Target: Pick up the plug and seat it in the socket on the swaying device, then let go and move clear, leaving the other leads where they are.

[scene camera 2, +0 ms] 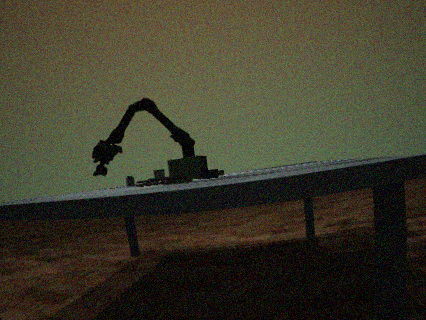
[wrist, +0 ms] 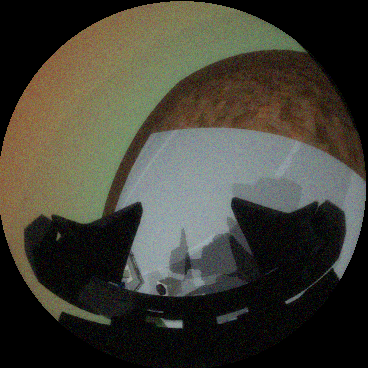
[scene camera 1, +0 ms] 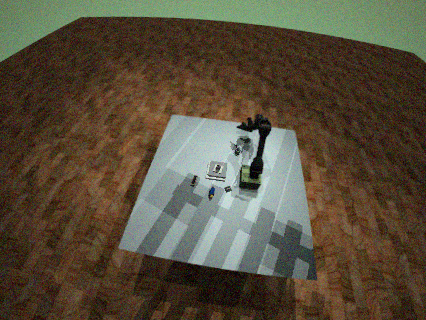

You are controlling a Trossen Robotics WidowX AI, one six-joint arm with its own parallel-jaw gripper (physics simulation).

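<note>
My gripper (scene camera 1: 243, 126) (scene camera 2: 100, 171) (wrist: 187, 204) is open and empty, high above the far part of the table. The device, a square grey plate with a pale centre and a dark socket-like part (scene camera 1: 216, 170), lies left of the arm's base; part of it (wrist: 136, 276) shows beside the left finger in the wrist view. A small dark round-ended piece (scene camera 1: 237, 151) (wrist: 161, 288) stands on the table beyond the device, nearer the base than the gripper. Which small piece is the plug is too small to tell.
A blue piece with a yellow end (scene camera 1: 211, 192), a small dark brown piece (scene camera 1: 194, 180) and a small dark block (scene camera 1: 228, 189) lie around the device's near side. The arm's greenish base box (scene camera 1: 249, 178) (scene camera 2: 187, 168) stands on the grey table (scene camera 1: 165, 220) (scene camera 2: 260, 186). Shadows cross the table.
</note>
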